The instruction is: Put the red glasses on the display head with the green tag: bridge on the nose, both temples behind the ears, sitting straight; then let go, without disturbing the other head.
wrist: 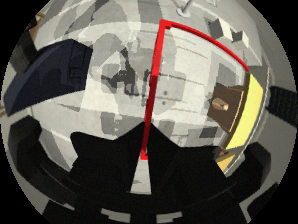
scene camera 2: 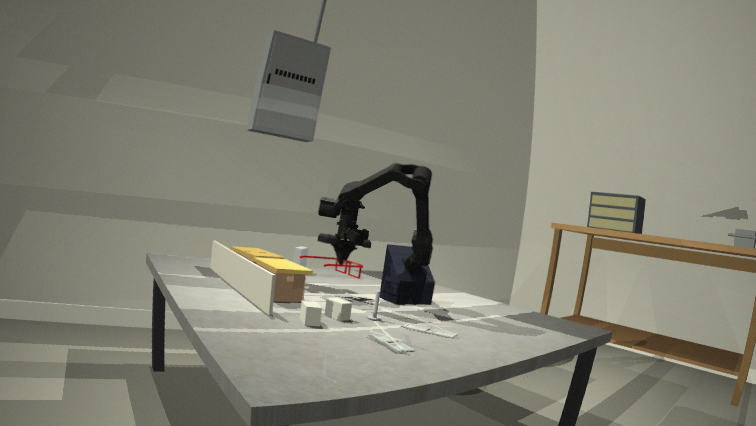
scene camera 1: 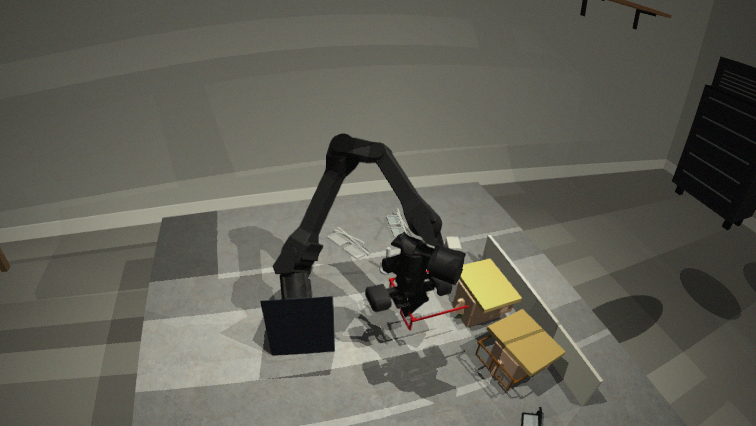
Labels:
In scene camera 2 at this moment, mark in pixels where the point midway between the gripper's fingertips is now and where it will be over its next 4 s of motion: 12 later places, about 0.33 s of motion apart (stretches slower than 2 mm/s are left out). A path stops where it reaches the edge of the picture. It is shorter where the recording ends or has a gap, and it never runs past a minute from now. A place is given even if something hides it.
My gripper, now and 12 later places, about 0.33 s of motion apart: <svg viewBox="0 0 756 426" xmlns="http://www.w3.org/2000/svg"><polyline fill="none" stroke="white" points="341,266 340,268 340,270 339,272 339,274 340,276 338,276 334,276 330,276 327,275 322,275 318,275 314,275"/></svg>

